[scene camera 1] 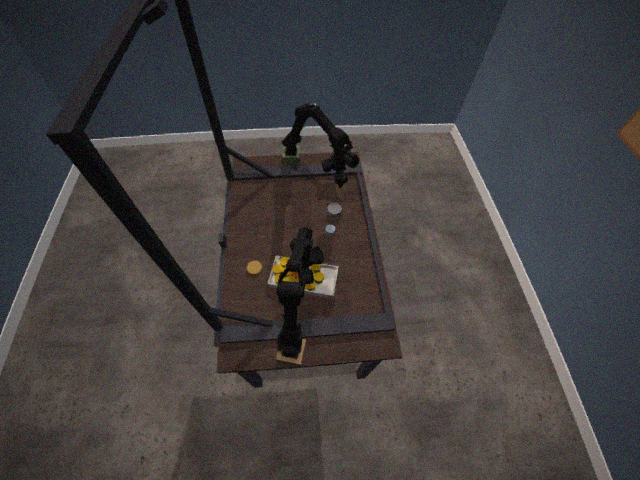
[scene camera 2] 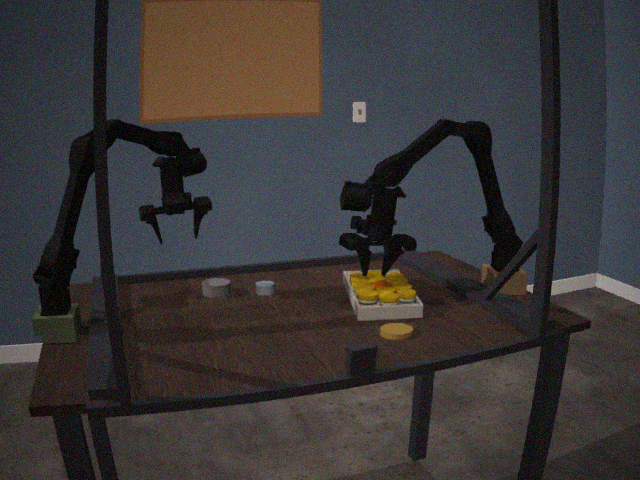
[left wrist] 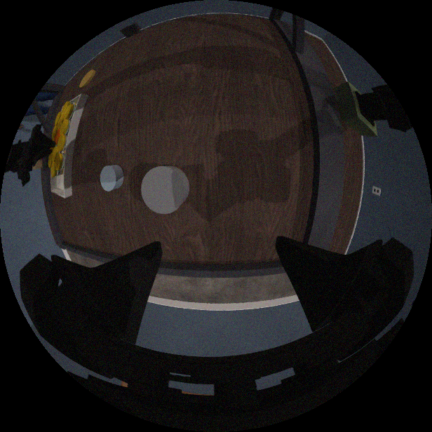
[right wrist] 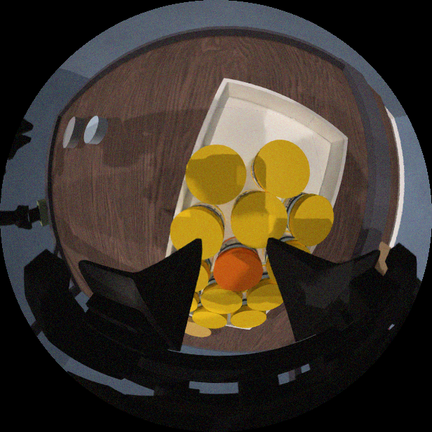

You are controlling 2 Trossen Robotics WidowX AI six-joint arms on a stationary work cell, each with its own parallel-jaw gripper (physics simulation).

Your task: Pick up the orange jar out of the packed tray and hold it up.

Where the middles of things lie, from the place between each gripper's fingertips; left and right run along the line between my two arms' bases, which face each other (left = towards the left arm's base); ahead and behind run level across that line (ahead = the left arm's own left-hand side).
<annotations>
My right gripper is now 40 mm past the orange jar [right wrist: 237,267], 10 mm to the left of it and 30 mm above it. The rest, counted from my right hand: grey disc [left wrist: 164,188]: 160 mm ahead, 370 mm to the left, 40 mm below; then tray [right wrist: 244,126]: 10 mm behind, 10 mm to the right, 70 mm below.
My left gripper is now 20 mm past the grey disc, 90 mm to the left of it and 120 mm above it. From my left hand the other things lie so: tray 190 mm behind, 470 mm to the right, 150 mm below; then orange jar 220 mm behind, 460 mm to the right, 110 mm below.
</annotations>
